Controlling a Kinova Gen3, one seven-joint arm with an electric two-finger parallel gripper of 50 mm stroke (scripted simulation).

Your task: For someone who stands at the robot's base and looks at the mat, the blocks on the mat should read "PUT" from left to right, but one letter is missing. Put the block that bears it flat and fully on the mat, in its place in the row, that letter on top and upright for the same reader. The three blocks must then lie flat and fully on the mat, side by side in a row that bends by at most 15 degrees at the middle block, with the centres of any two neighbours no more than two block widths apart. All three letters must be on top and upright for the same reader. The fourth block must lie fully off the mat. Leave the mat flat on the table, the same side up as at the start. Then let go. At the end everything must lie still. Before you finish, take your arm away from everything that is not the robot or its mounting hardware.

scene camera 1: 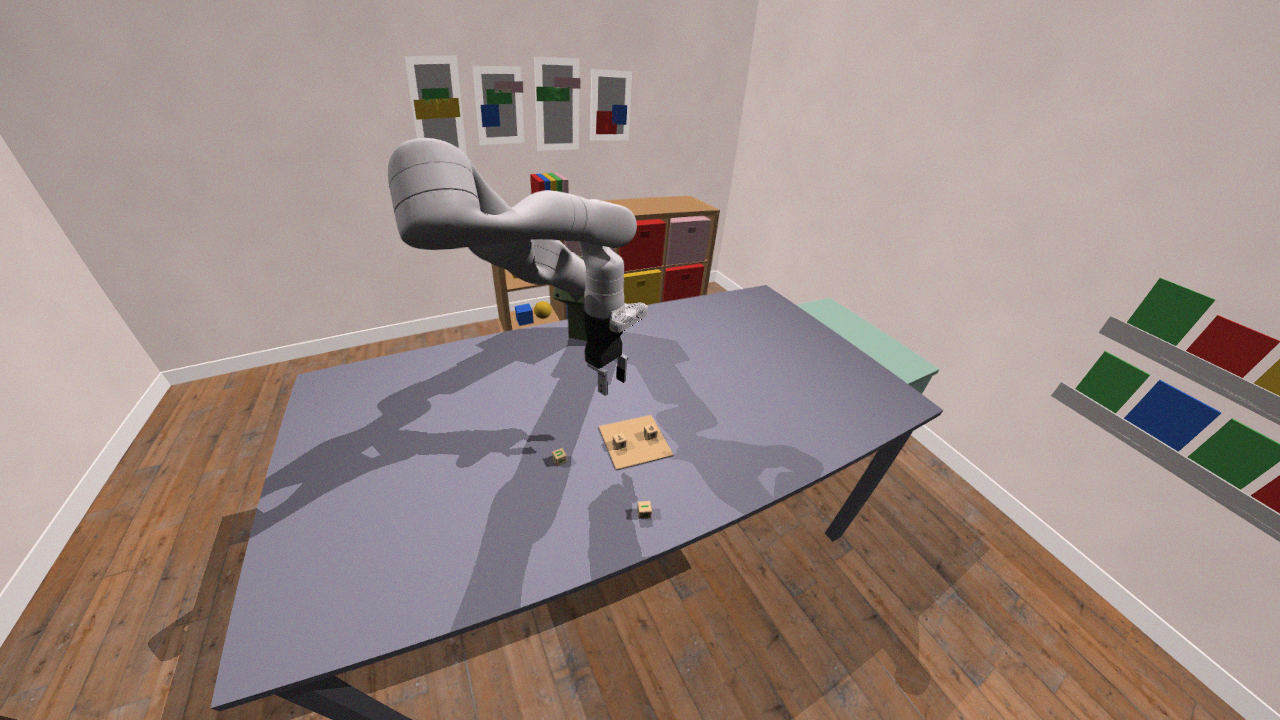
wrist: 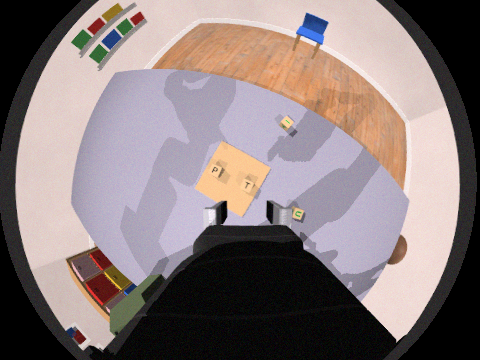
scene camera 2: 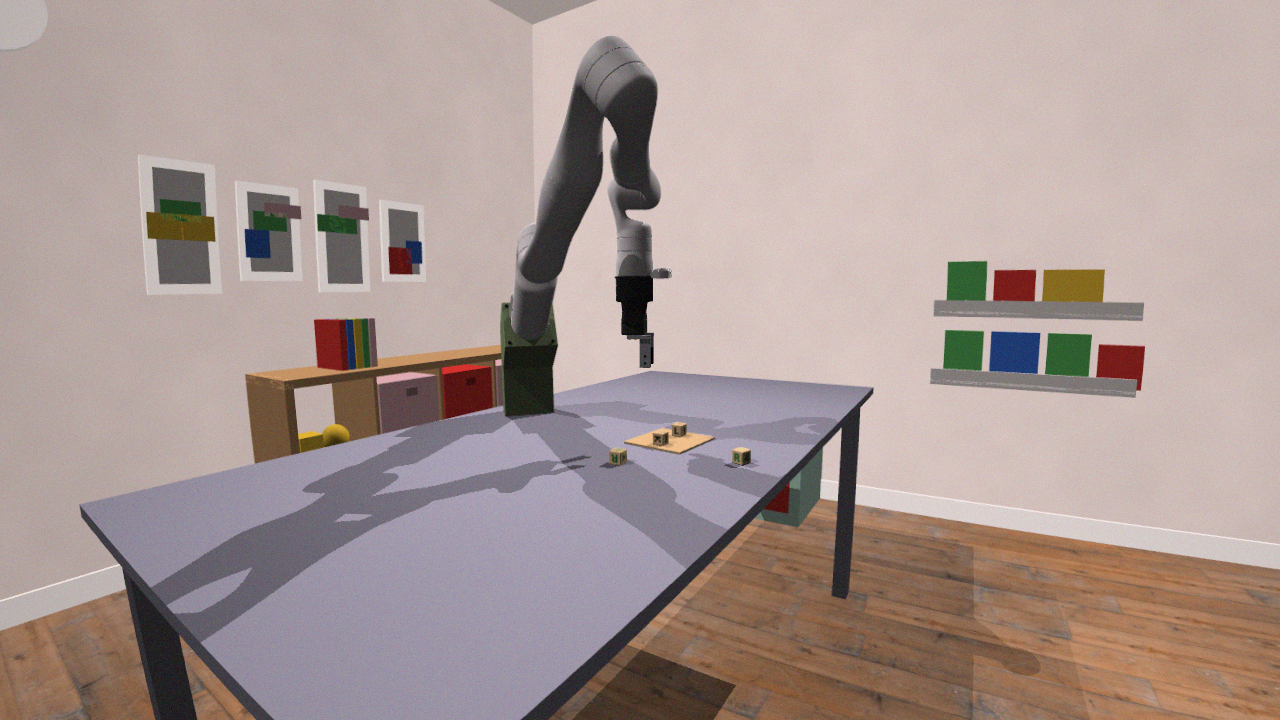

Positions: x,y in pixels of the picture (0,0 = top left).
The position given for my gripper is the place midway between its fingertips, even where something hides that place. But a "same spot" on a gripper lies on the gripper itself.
Scene:
My gripper shows in scene camera 1, in the wrist view [246,209] and in scene camera 2. A tan mat shows in scene camera 1 [638,450], in the wrist view and in scene camera 2. One and the same spot on the tan mat: [wrist: 237,165] is [scene camera 2: 684,441]. One and the same spot on my gripper: [scene camera 2: 647,340] is [scene camera 1: 604,375].

